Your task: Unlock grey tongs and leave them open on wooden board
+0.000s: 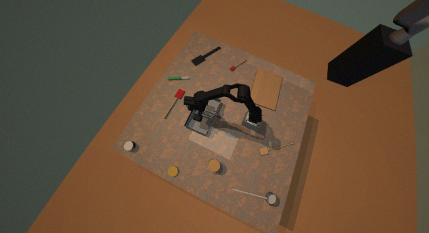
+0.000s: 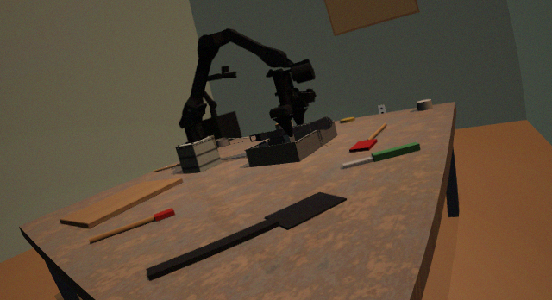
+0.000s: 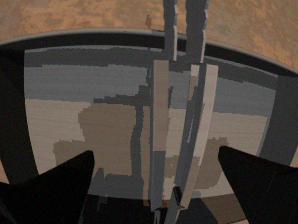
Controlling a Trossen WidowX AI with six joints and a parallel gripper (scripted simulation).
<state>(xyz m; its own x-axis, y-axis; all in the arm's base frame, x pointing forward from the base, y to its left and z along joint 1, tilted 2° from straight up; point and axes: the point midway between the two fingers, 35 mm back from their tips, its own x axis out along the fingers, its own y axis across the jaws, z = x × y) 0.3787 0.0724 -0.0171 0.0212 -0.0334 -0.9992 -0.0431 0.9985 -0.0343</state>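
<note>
The grey roasting tin lies 10 mm behind my gripper tip and 30 mm below it. From my gripper tip the other things lie so: black spatula (190 mm ahead, 540 mm to the right, 50 mm below); then yellow disc (30 mm ahead, 470 mm to the left, 50 mm below); then small red spatula (130 mm behind, 550 mm to the right, 50 mm below).
</note>
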